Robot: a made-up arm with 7 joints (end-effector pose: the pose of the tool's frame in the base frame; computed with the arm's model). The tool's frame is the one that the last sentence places. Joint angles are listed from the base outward.
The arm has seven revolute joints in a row. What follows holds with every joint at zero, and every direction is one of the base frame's.
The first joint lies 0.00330 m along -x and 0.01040 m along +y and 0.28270 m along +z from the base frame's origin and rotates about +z.
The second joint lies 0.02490 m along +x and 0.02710 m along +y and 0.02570 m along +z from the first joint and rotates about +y.
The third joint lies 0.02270 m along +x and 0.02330 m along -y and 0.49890 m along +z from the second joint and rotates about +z.
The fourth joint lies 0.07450 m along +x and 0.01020 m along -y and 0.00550 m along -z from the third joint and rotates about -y.
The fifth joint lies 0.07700 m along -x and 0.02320 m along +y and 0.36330 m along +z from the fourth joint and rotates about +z.
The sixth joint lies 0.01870 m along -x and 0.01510 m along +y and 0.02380 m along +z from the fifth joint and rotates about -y.
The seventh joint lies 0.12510 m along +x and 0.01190 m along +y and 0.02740 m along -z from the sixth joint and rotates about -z.
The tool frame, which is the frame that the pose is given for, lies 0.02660 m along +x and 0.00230 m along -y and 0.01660 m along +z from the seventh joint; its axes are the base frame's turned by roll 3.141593, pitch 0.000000 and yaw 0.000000 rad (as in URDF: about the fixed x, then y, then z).
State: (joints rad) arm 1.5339 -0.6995 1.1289 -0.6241 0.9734 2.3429 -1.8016
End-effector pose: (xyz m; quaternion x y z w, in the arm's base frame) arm -0.2033 -0.4805 1.1576 0.6091 -0.2714 -0.5313 0.5225
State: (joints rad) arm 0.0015 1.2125 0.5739 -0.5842 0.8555 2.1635 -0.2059
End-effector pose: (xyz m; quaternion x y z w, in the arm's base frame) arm 1.0542 0.1060 0.4461 -0.7812 0.0328 -0.1403 0.6075
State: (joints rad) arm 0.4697 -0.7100 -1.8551 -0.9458 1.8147 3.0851 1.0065
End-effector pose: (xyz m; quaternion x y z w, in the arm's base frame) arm -0.4271 -0.5643 0.7478 0.4940 0.2940 -0.4960 0.6508
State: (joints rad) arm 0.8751 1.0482 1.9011 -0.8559 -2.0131 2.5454 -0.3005
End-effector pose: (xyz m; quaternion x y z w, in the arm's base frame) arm 0.0852 0.7169 0.9144 -0.2512 -0.6313 -0.6924 0.2427
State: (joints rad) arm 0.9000 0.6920 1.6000 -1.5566 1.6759 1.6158 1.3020
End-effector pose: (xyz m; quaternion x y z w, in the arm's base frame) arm -0.2215 0.6915 0.7487 0.3170 0.2042 -0.8828 0.2800
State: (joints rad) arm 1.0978 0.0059 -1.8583 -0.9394 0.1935 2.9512 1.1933
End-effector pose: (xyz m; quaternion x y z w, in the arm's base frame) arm 0.2144 -0.1472 1.2306 -0.2707 0.4596 -0.8026 0.2670
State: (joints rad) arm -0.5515 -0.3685 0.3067 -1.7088 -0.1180 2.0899 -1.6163
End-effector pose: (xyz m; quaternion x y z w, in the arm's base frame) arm 0.4254 0.0444 1.0387 0.7055 0.6024 0.1225 0.3527
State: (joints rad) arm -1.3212 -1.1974 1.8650 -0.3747 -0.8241 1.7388 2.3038
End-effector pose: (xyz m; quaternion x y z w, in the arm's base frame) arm -0.0758 0.9361 0.6082 -0.4734 0.2495 -0.7647 0.3590
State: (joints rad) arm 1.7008 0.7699 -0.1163 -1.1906 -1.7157 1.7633 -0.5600
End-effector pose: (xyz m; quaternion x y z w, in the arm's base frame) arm -0.1083 0.9514 0.4212 0.0992 0.6492 0.3164 0.6845
